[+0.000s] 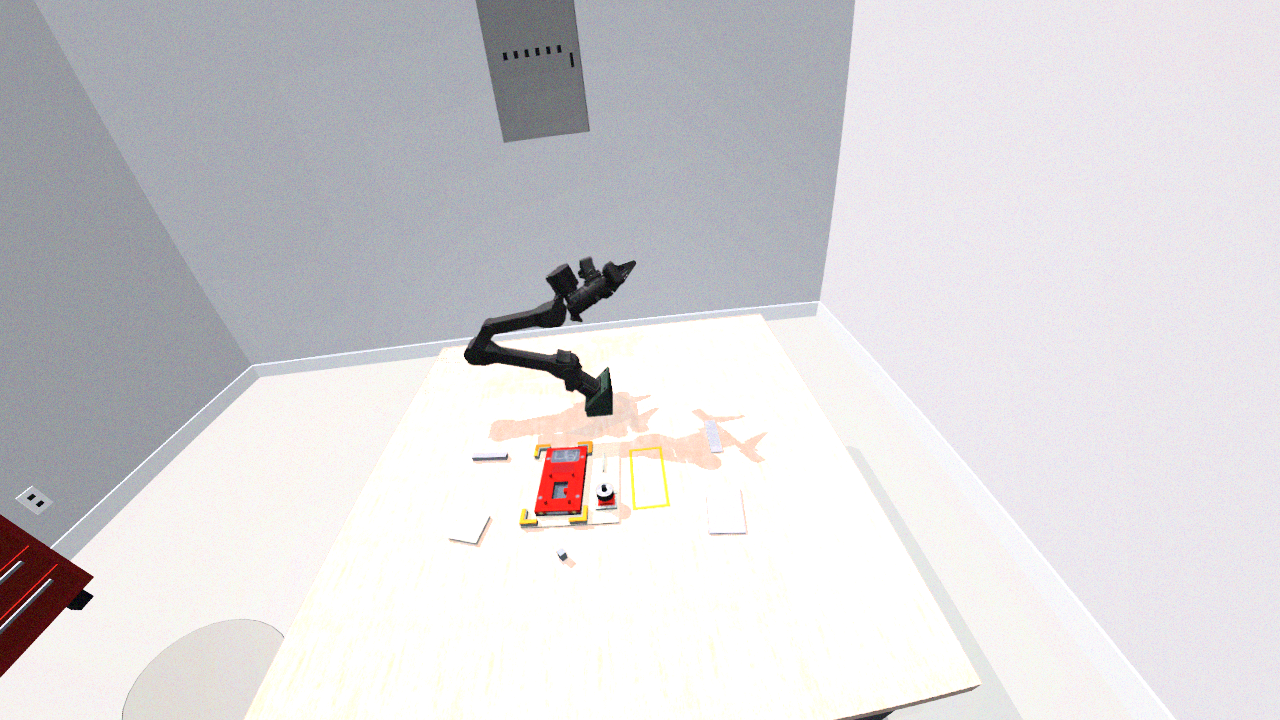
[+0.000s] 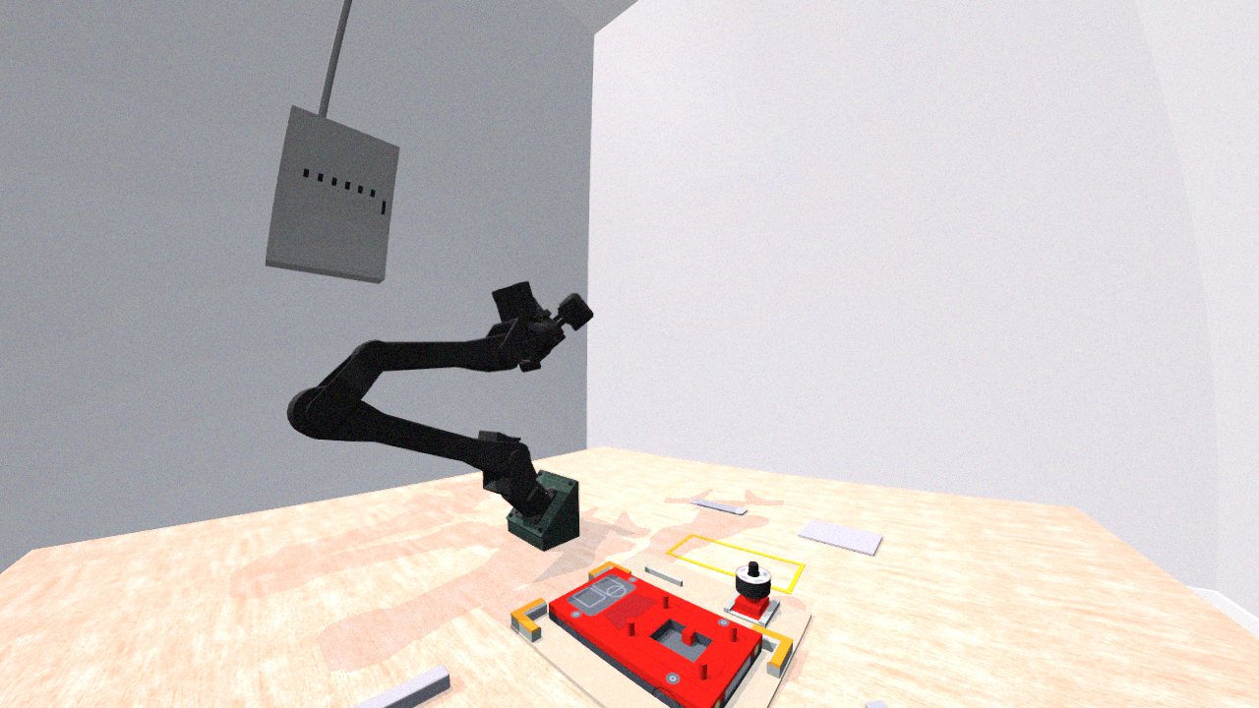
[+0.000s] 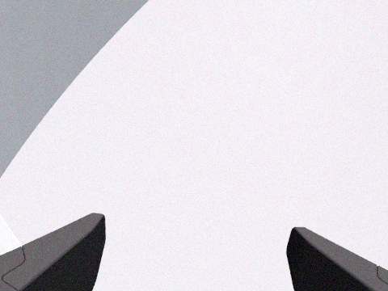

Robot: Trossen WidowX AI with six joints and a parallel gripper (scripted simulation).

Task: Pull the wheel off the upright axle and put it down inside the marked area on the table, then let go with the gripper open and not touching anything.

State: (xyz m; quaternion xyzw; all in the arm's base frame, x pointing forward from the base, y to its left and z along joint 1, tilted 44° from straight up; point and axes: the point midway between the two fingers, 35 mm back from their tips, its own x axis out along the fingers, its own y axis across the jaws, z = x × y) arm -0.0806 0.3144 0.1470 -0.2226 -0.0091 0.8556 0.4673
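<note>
Now: gripper tip 47 cm short of the wheel, 12 cm to the left of it and 35 cm above it. Also, from my gripper tip: black axle 47 cm ahead, 12 cm to the right, 36 cm below.
</note>
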